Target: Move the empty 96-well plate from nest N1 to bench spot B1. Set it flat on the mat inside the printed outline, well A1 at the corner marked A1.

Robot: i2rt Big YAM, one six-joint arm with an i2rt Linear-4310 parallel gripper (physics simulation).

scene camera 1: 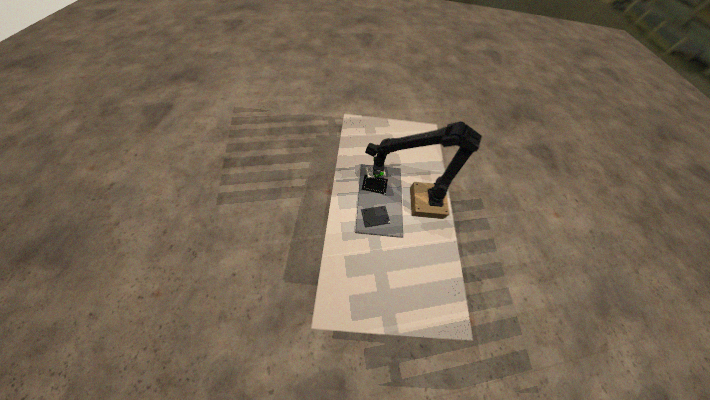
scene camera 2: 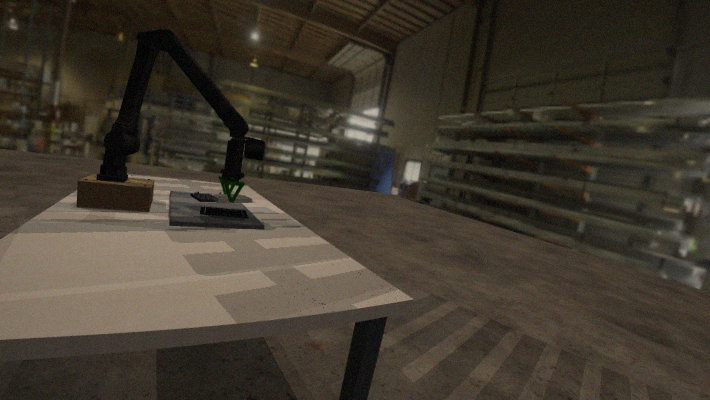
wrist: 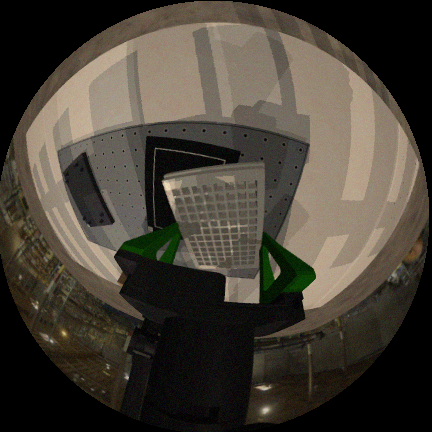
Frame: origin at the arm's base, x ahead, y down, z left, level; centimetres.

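Where they show: gripper, fingertip midpoint: (scene camera 1: 376,172) (scene camera 2: 229,199) (wrist: 221,230); arm's base, origin of the base link: (scene camera 1: 434,197) (scene camera 2: 112,179).
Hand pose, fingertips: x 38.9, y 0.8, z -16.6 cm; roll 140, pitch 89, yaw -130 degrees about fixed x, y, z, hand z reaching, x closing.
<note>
Each offset is from my fingertips to the top centre of the thing. "spot": to the spot under its first point. Level surfaces: height alone.
The pale 96-well plate @[dx +0.6, dy -1.5, dz +0.1 cm] (wrist: 220,215) looks empty and is held between the green fingers of my gripper (wrist: 221,230) (scene camera 1: 378,174) (scene camera 2: 232,198), which is shut on it by its sides. The plate appears roughly level, above the board. The black mat @[dy +5.9 cm] (wrist: 151,170) (scene camera 1: 374,185) (scene camera 2: 224,212) lies partly under it in the wrist view; its thin white outline @[spot: dx +0.9, dy +5.9, dz +10.5 cm] (wrist: 155,190) shows beyond the plate's upper and left edges. The plate looks slightly turned relative to the outline. The A1 marks are not legible. The dark, empty nest @[dx -0.8, dy +3.9, dz +30.6 cm] (wrist: 89,192) (scene camera 1: 375,216) (scene camera 2: 204,196) is off to one side.
The grey perforated board (wrist: 117,160) (scene camera 1: 395,227) (scene camera 2: 182,217) carries mat and nest. The wooden base block (scene camera 1: 420,197) (scene camera 2: 115,195) bears the arm beside the board. The pale table @[dy +7.4 cm] (scene camera 1: 420,280) (scene camera 2: 125,260) has striped shadows across it.
</note>
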